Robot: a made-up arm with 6 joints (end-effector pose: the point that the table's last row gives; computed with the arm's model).
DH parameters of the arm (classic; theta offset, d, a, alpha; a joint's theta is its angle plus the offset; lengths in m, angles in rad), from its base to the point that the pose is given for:
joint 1: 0 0.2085 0 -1.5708
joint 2: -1.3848 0 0.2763 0
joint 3: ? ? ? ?
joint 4: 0 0.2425 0 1.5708
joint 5: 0 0 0.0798 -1.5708
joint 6: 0 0.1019 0 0
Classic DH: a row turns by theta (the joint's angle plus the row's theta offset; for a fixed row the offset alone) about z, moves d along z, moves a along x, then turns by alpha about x.
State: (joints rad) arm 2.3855 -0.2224 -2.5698 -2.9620 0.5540 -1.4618
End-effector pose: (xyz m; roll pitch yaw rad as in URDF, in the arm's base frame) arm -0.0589 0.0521 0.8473 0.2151 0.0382 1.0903
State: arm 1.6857 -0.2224 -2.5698 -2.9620 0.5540 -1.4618
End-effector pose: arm -0.0115 0.0778 0.8473 0.2151 0.0382 0.3905
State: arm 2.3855 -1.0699 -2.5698 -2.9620 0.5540 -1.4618
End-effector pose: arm 0.3088 -0.2947 0.6902 1.0380 -0.1796 1.0283
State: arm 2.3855 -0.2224 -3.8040 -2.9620 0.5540 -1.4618
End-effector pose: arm 0.2333 -0.2235 0.6881 1.4278 -0.2466 0.9449
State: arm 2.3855 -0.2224 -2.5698 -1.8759 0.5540 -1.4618
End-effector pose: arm -0.0598 0.0377 0.8507 0.4761 0.2841 2.1645
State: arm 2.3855 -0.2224 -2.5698 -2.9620 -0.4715 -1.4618
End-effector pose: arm -0.1225 0.0867 0.7430 -0.8081 0.1403 1.0590
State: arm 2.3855 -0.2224 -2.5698 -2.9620 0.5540 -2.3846
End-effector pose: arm -0.0589 0.0521 0.8473 0.1004 0.1943 0.1732
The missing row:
joint 3: 1.3848 0 0.0549 -1.5708
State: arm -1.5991 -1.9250 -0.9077 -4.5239 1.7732 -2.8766
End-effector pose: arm 0.1210 0.2508 0.4715 1.8190 0.9854 1.9911
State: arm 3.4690 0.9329 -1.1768 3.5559 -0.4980 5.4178
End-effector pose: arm -0.2377 -0.1312 0.0309 2.8688 -0.1008 0.8167
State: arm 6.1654 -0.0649 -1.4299 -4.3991 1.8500 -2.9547
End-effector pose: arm 0.3418 0.0745 0.5523 1.2443 -0.1655 -2.9345
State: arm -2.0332 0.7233 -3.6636 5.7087 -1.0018 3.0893
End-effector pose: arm 0.0161 -0.1246 0.6364 -0.1043 -0.8326 -2.5564
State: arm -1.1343 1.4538 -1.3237 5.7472 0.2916 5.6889
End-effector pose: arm 0.1584 -0.2827 -0.1829 -2.8511 0.2917 0.0488
